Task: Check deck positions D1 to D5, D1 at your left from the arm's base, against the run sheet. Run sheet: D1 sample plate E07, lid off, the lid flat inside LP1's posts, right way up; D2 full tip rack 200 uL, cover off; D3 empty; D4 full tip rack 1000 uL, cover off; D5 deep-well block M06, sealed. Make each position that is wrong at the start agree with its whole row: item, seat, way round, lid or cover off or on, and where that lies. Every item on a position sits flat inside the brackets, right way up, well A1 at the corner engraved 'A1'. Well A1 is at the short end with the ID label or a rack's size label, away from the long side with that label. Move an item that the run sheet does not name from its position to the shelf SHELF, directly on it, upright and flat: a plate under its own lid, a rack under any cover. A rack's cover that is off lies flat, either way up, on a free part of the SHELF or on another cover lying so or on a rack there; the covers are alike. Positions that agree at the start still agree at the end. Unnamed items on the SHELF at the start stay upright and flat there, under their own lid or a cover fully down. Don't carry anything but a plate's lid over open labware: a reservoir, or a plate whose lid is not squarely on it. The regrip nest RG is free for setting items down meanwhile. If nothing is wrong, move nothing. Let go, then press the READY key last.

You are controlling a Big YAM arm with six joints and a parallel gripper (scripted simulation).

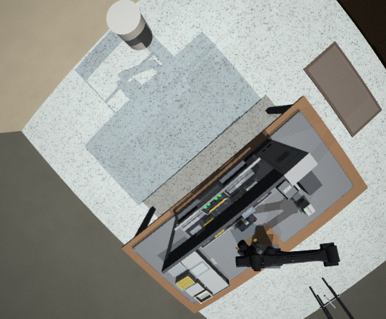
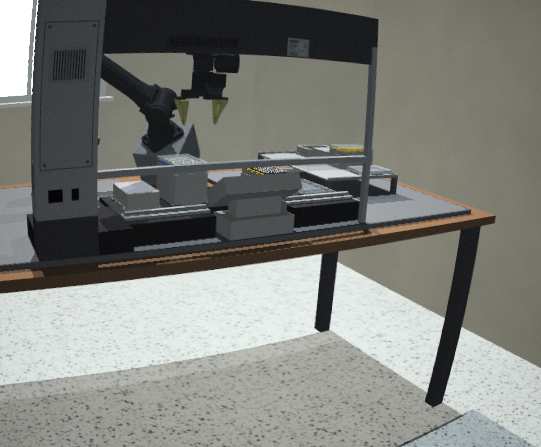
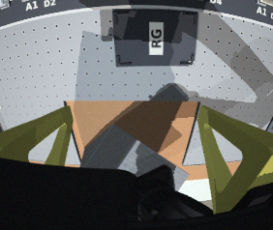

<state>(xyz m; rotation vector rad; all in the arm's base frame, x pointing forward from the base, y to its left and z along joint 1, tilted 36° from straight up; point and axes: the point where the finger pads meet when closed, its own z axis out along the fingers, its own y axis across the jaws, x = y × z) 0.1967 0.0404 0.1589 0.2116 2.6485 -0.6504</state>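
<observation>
Now: hand 120 mm short of the blue tip rack, 160 mm to the left of it and 110 mm above it. From my hand the other things lie so: yellow tip rack 180 mm ahead, 80 mm to the left, 130 mm below; white deep-well block 100 mm ahead, 280 mm to the right, 150 mm below; dark square nest 10 mm behind, 40 mm to the right, 220 mm below.
</observation>
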